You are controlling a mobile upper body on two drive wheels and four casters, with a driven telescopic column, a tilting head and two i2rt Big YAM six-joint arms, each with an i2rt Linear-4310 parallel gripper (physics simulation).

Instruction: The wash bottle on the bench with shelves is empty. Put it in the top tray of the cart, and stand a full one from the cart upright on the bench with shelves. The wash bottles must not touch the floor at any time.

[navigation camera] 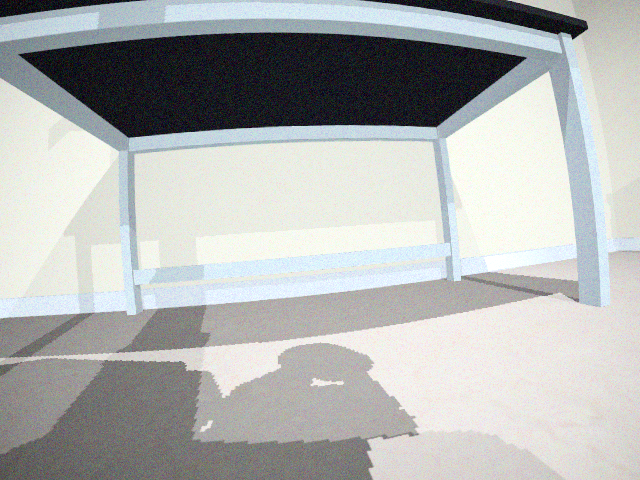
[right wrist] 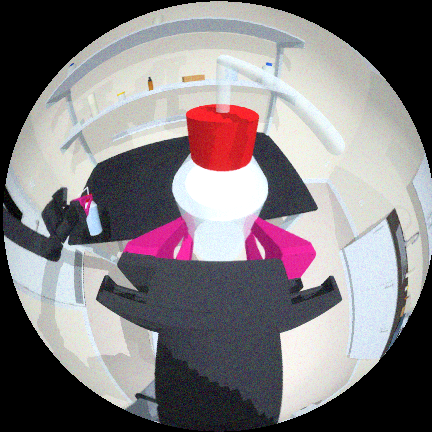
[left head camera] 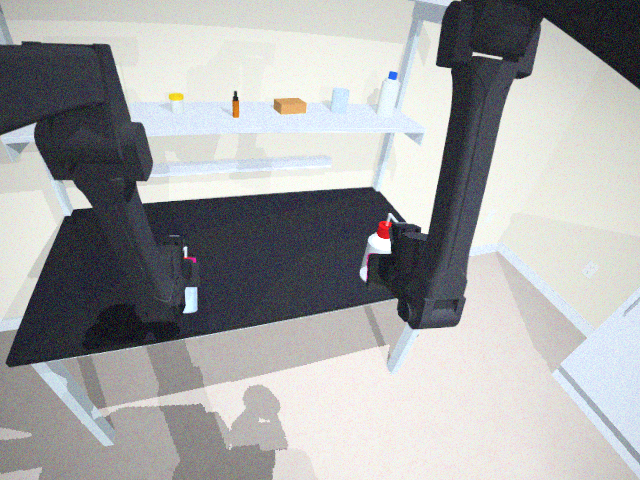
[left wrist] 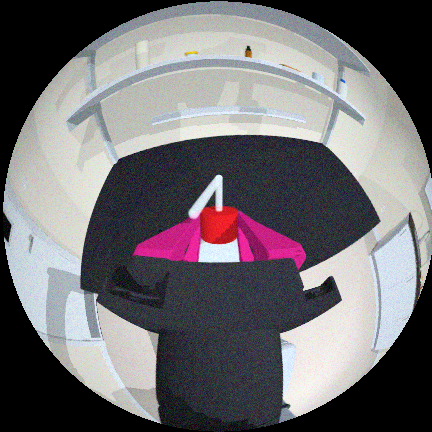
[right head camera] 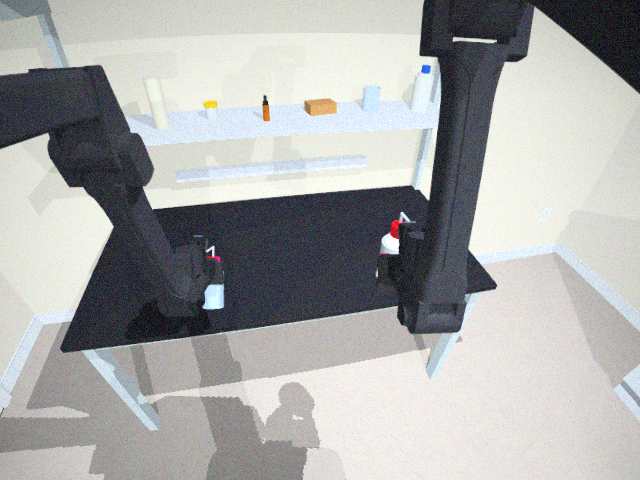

Labels:
same spot on bench with shelves: [left head camera: 267,258] = [right head camera: 298,258]

